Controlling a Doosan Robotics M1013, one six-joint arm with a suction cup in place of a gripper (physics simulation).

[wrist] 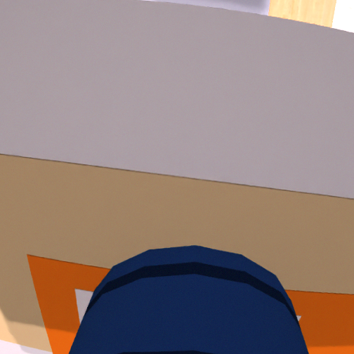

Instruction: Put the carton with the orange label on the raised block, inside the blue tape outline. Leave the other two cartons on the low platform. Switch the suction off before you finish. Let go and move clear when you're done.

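Observation:
The carton with the orange label [175, 220] fills much of the wrist view, very close. Its tan face runs across the view, and the orange label [47, 300] with a white patch shows on both sides of the cup. A wide grey band borders the tan face above. My dark blue suction cup [195, 310] is over the label and holds the carton; the contact itself is hidden behind the cup. The raised block, the blue tape outline and the other two cartons cannot be made out.
Beyond the grey band's curved far edge, a strip of pale lavender surface [215, 4] shows at the top. A light wooden surface [301, 11] lies right of it, with a white area [345, 15] at the top right corner.

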